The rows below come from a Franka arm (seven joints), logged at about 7 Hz.
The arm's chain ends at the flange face. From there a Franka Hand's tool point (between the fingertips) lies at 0.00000 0.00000 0.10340 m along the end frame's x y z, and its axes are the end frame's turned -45 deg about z.
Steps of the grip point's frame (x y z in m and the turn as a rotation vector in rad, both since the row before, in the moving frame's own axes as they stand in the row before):
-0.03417 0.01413 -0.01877 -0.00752 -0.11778 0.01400
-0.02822 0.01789 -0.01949 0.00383 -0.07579 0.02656
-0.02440 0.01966 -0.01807 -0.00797 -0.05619 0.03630
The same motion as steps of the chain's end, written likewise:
-0.00606 0.02507 -0.01805 -0.08860 -0.07797 0.01400
-0.00142 0.02743 -0.01919 -0.05088 -0.05630 0.02656
0.00026 0.02653 -0.01790 -0.04537 -0.03410 0.03630

